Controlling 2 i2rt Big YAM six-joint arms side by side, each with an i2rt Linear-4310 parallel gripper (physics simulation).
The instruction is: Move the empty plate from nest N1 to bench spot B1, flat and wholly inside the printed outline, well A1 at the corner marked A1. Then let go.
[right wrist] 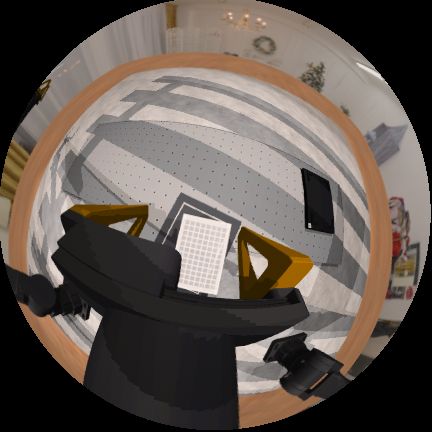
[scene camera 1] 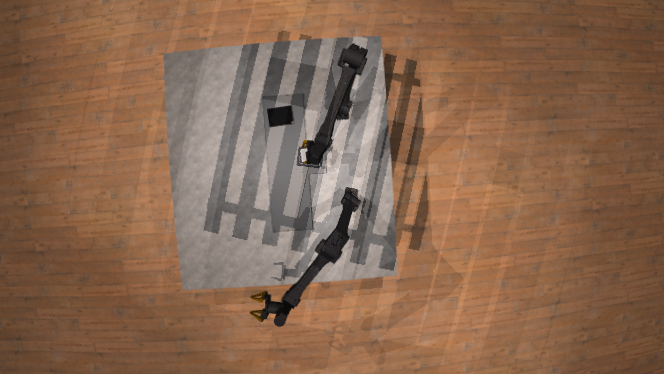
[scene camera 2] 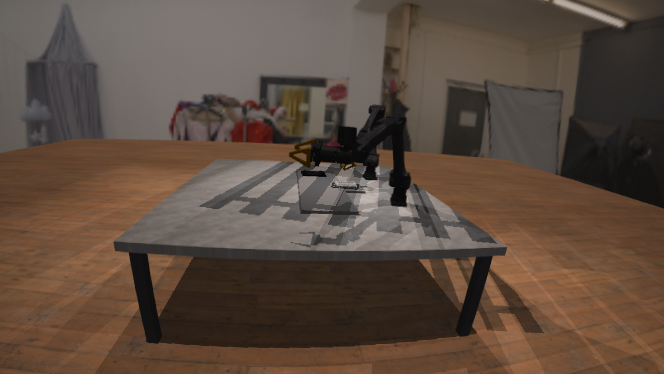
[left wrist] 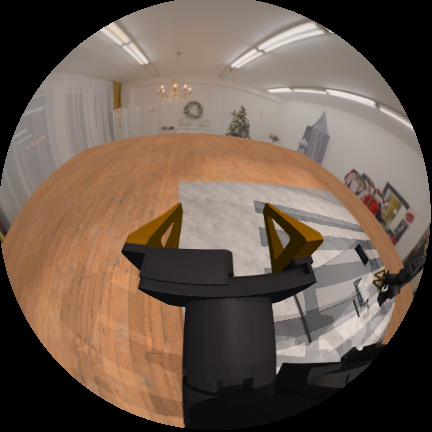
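Seen in the pictures: left gripper, between the fingertips: (scene camera 1: 250, 304) (scene camera 2: 292, 150) (left wrist: 223, 206); right gripper, between the fingertips: (right wrist: 192, 221) (scene camera 1: 303, 155) (scene camera 2: 341, 168) (left wrist: 373, 277); left arm's base, origin of its link: (right wrist: 76, 296) (scene camera 1: 350, 196) (scene camera 2: 398, 203); right arm's base, origin of its link: (right wrist: 284, 346) (scene camera 1: 341, 111) (scene camera 2: 369, 178).
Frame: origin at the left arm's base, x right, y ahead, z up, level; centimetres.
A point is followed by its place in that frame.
The white gridded plate (scene camera 1: 303, 156) @(x 20.8, y 36.3, z 2.9 cm) (scene camera 2: 345, 184) @(x 18.9, y 31.8, z 2.8 cm) (right wrist: 204, 255) @(x 23.9, y 32.2, z 2.9 cm) lies on a dark grey pad (right wrist: 200, 205) @(x 18.9, y 39.6, z 1.5 cm) with a thin white printed outline. It sits turned against the outline, which shows past its upper-left side in the right wrist view; the rest is covered, so I cannot tell whether it is wholly inside. The A1 mark is not readable. My right gripper (scene camera 1: 303, 153) @(x 20.7, y 35.1, z 12.1 cm) (scene camera 2: 347, 166) @(x 20.7, y 35.1, z 12.1 cm) (right wrist: 192, 221) @(x 20.7, y 35.1, z 12.1 cm) is open above the plate, clear of it. My left gripper (scene camera 1: 251, 305) @(x -64.6, y 45.4, z 33.6 cm) (scene camera 2: 291, 154) @(x -64.6, y 45.4, z 33.6 cm) (left wrist: 223, 206) @(x -64.6, y 45.4, z 33.6 cm) is open and empty, out past the table's lower edge in scene camera 1.
A perforated grey board (scene camera 1: 287, 175) @(x 6.3, y 44.8, z 1.3 cm) (right wrist: 210, 160) @(x 15.5, y 49.3, z 1.3 cm) lies beside the pad. A black rectangular holder (scene camera 1: 280, 116) @(x 44.4, y 56.6, z 2.5 cm) (scene camera 2: 313, 173) @(x 42.6, y 56.5, z 2.5 cm) (right wrist: 318, 201) @(x 43.8, y 55.7, z 2.5 cm) stands on its far end. The grey table (scene camera 1: 195, 150) @(x 11.5, y 111.7, z 0.0 cm) (scene camera 2: 200, 230) @(x -67.6, y 80.7, z 0.0 cm) carries both arm bases; striped shadows cross it.
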